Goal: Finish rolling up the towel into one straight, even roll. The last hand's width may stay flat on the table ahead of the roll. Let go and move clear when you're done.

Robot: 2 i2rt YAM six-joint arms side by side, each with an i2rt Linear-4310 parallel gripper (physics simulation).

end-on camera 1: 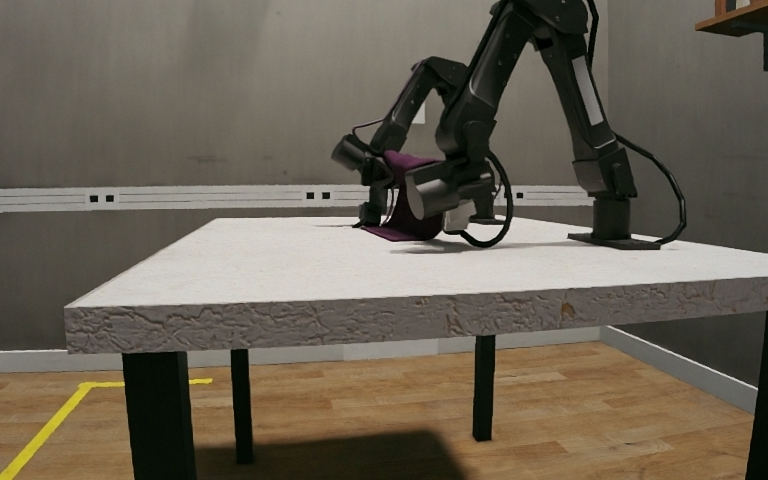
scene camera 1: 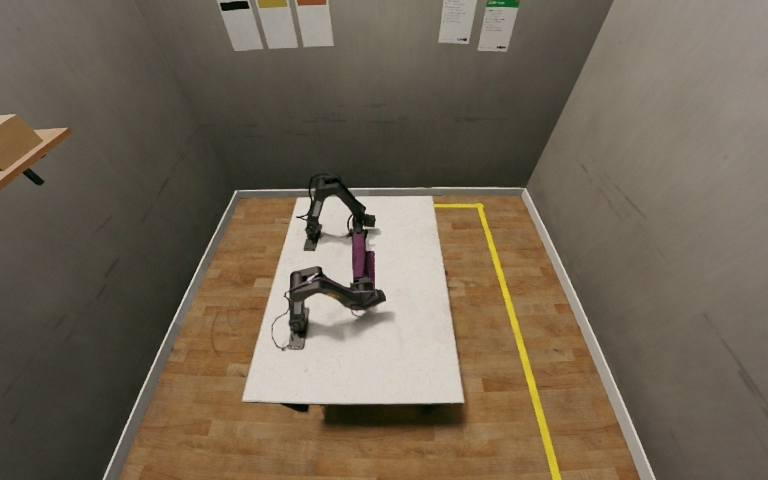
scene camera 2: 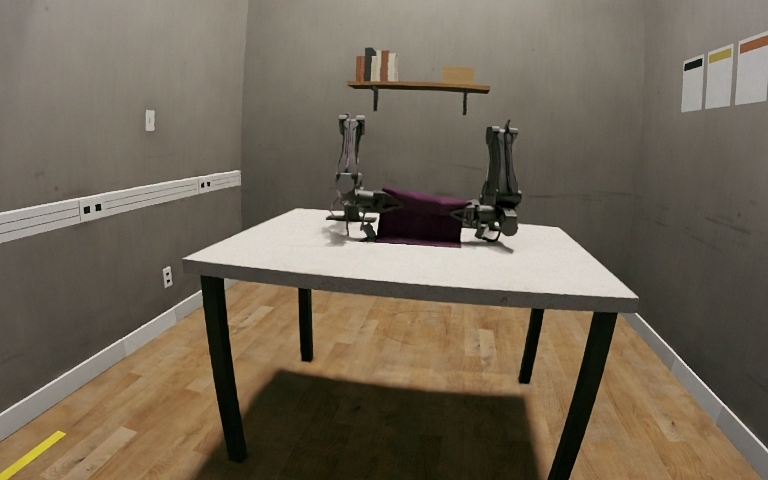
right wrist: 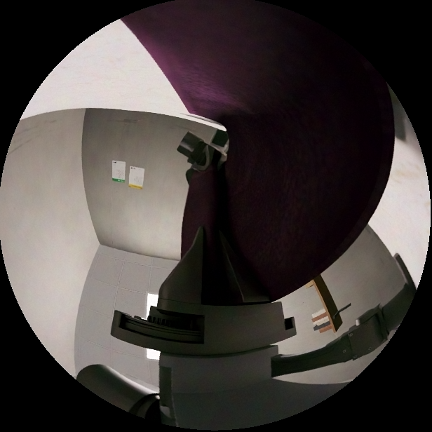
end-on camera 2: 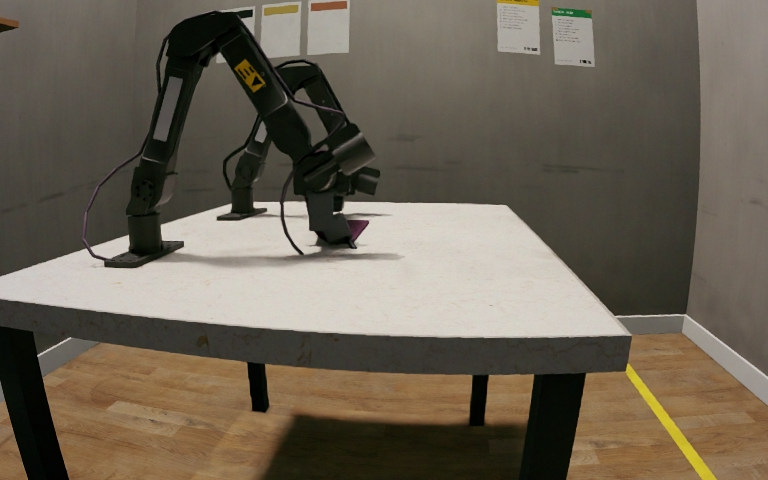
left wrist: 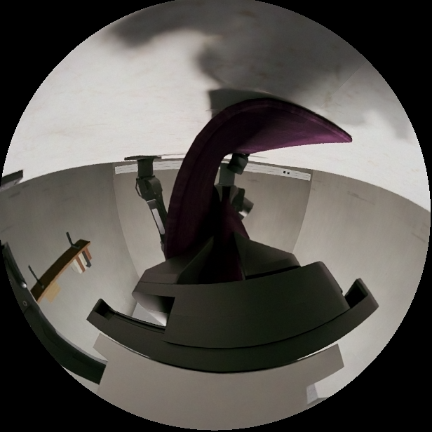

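The purple towel (scene camera 1: pixel 359 254) (scene camera 2: pixel 420 227) (end-on camera 1: pixel 403 164) (end-on camera 2: pixel 357 228) is held up between my two grippers. Its rolled upper part is raised and looks slightly uneven in scene camera 2. A sheet hangs from it and curves down to the table, where the end strip lies. My left gripper (scene camera 1: pixel 358 233) (scene camera 2: pixel 467 211) (left wrist: pixel 225 238) is shut on one end of the roll. My right gripper (scene camera 1: pixel 362 279) (scene camera 2: pixel 386 198) is shut on the other end. The towel (left wrist: pixel 192 200) (right wrist: pixel 300 150) spreads beside the fingers in both wrist views. The inner layers are hidden.
The white table (scene camera 1: pixel 407 350) (scene camera 2: pixel 396 268) carries both arms at its back side. A wall shelf (scene camera 2: pixel 419 86) with books and a box is behind the arms. Yellow tape (scene camera 1: pixel 512 316) marks the floor beyond the table.
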